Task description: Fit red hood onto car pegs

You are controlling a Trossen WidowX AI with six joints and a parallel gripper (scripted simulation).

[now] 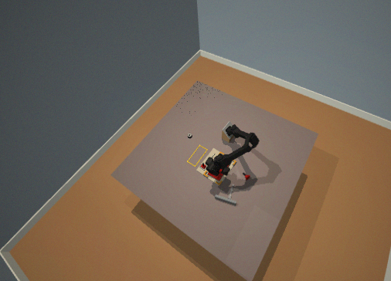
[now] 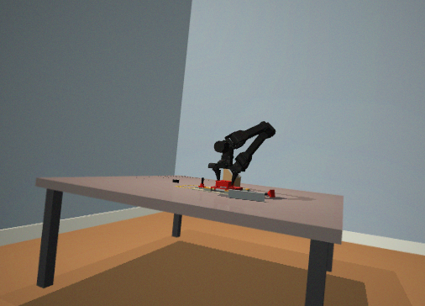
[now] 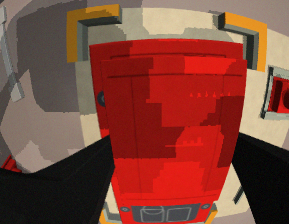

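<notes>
Right now my gripper tip is 10 mm below the red hood. The rest, counted from my gripper tip: pale jig plate (30 mm behind, 30 mm to the right, 30 mm below).
</notes>
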